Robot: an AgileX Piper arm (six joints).
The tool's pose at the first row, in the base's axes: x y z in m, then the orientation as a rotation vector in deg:
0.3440 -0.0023 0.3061 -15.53 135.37 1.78
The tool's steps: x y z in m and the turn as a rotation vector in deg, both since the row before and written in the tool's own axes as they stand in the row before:
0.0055 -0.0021 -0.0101 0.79 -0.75 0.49
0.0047 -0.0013 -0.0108 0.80 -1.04 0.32
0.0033 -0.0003 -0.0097 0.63 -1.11 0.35
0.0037 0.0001 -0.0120 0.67 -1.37 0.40
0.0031 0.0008 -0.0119 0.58 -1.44 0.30
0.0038 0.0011 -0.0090 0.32 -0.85 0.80
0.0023 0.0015 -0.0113 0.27 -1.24 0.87
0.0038 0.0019 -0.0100 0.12 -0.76 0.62
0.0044 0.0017 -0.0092 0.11 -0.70 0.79
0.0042 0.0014 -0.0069 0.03 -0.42 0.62
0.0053 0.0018 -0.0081 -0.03 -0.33 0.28
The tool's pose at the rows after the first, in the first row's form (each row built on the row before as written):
0.3337 -0.0064 0.3097 -14.52 134.66 1.18
0.3232 -0.0095 0.3142 -13.69 133.63 0.52
0.3141 -0.0111 0.3186 -12.91 132.54 0.09
0.3029 -0.0125 0.3241 -12.04 131.19 -0.33
0.2919 -0.0129 0.3297 -11.34 129.76 -0.68
0.2825 -0.0129 0.3325 -10.24 128.97 -0.53
0.2722 -0.0123 0.3378 -9.08 127.80 -0.26
0.2618 -0.0114 0.3409 -8.30 127.08 0.00
0.2517 -0.0106 0.3429 -7.34 126.43 0.36
0.2436 -0.0099 0.3436 -6.63 126.05 0.70
0.2338 -0.0089 0.3441 -6.33 125.74 0.91

